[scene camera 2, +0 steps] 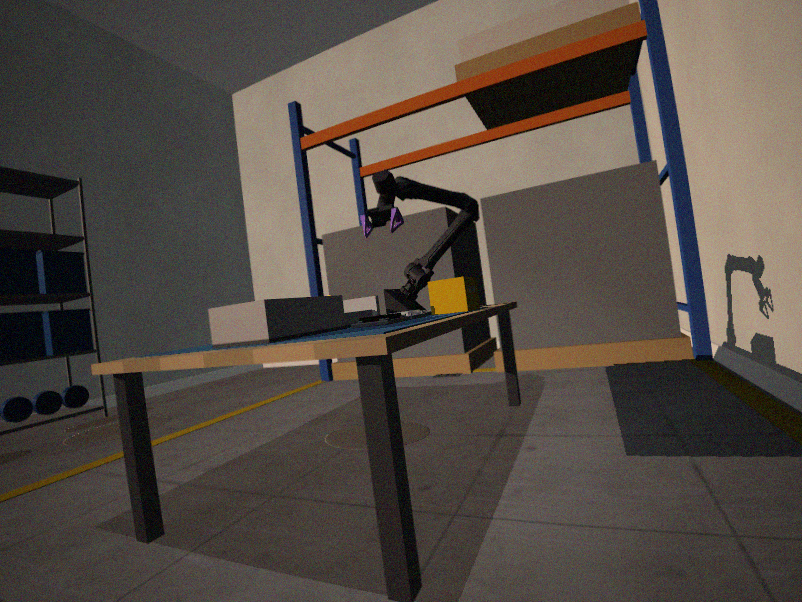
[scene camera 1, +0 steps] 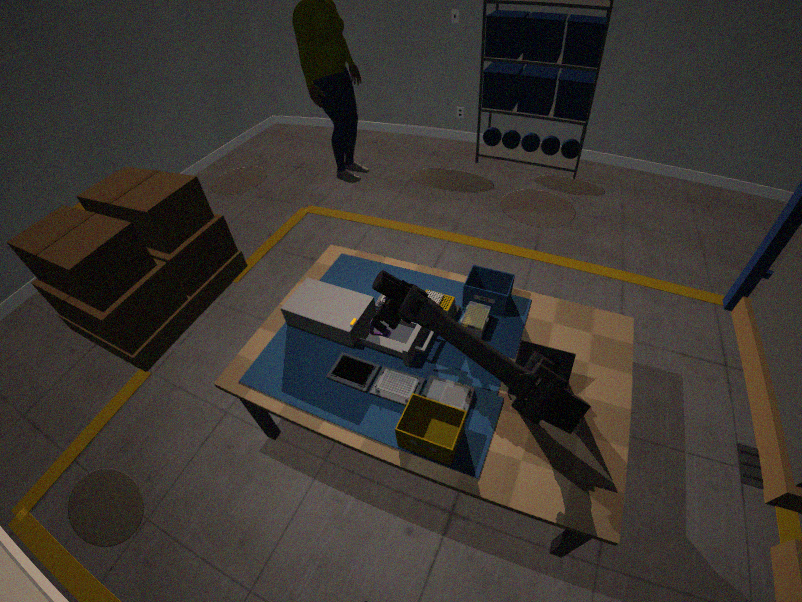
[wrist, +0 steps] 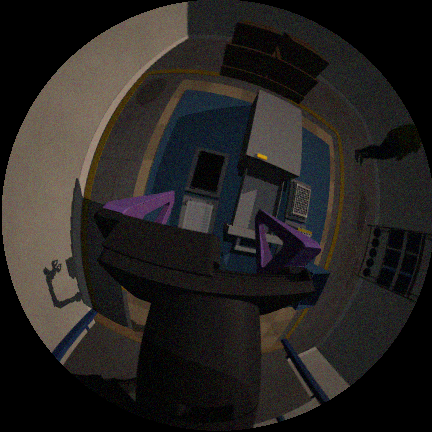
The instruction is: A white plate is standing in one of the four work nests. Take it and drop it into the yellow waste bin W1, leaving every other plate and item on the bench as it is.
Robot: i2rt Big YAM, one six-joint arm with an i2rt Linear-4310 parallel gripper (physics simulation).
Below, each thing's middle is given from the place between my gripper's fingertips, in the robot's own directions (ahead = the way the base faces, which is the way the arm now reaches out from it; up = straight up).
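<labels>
The smooth pale plate (scene camera 1: 443,392) is 230 mm behind my hand, 280 mm below it and 20 mm to the left of it. As for the black plate (scene camera 1: 348,368), my gripper is 280 mm above it, 120 mm short of it and 30 mm to the right of it. Going by their middles, the black plate is the nearest to my gripper of the things named here.
</labels>
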